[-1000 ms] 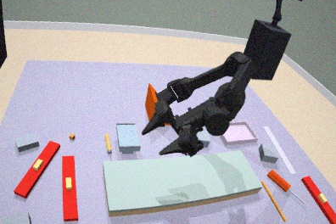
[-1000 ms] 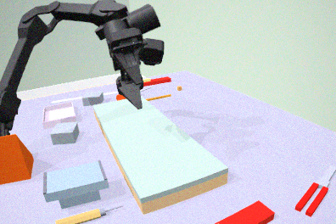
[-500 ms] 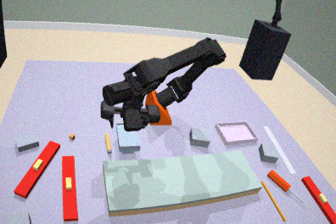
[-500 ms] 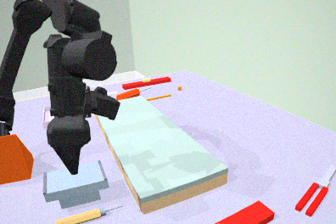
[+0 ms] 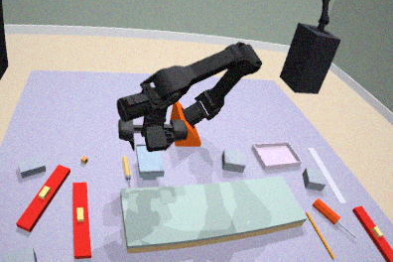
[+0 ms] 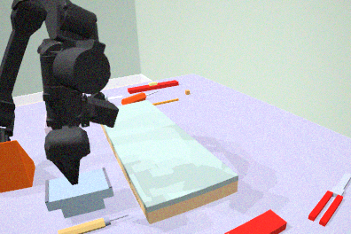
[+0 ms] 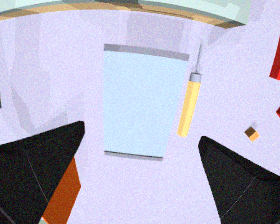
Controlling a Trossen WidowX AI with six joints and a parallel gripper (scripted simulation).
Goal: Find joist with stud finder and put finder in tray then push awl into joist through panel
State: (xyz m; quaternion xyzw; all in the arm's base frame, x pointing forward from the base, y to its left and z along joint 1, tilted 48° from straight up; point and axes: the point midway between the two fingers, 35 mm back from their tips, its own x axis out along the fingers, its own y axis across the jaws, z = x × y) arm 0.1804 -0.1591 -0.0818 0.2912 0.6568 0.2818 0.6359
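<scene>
My gripper tip is now 10 mm short of the stud finder and 80 mm above it. Also, from my gripper tip: grey block (10 mm behind, 360 mm to the right, 80 mm below); pale pink tray (20 mm behind, 490 mm to the left, 80 mm below); awl (20 mm ahead, 60 mm to the right, 80 mm below).
</scene>
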